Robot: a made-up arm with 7 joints. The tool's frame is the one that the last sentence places.
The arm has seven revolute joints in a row. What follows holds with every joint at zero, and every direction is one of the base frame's.
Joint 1 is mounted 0.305 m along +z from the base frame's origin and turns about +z.
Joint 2 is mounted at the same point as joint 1 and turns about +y.
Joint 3 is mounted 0.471 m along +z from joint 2 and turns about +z.
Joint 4 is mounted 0.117 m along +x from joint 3 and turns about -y.
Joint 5 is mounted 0.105 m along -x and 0.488 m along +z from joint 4 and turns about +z.
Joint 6 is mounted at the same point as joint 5 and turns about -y.
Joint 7 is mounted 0.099 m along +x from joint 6 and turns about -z.
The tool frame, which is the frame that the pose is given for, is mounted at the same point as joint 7; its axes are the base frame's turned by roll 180, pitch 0 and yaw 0 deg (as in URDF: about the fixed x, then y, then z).
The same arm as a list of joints. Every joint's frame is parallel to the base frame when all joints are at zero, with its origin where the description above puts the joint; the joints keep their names.
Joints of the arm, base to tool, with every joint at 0 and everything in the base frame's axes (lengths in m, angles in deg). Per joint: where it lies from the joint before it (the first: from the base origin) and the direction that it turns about. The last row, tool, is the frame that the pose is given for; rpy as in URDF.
joint 1: axis +z origin 0.0000 0.0000 0.3050
joint 2: axis +y origin 0.0000 0.0000 0.0000
joint 3: axis +z origin 0.0000 0.0000 0.4710
joint 4: axis -y origin 0.1170 0.0000 0.0000
joint 5: axis +z origin -0.1050 0.0000 0.4880
joint 6: axis -y origin 0.0000 0.0000 0.0000
joint 7: axis -z origin 0.0990 0.0000 0.0000
tool: origin 0.0000 0.0000 0.0000 rpy 180.00 0.00 0.00

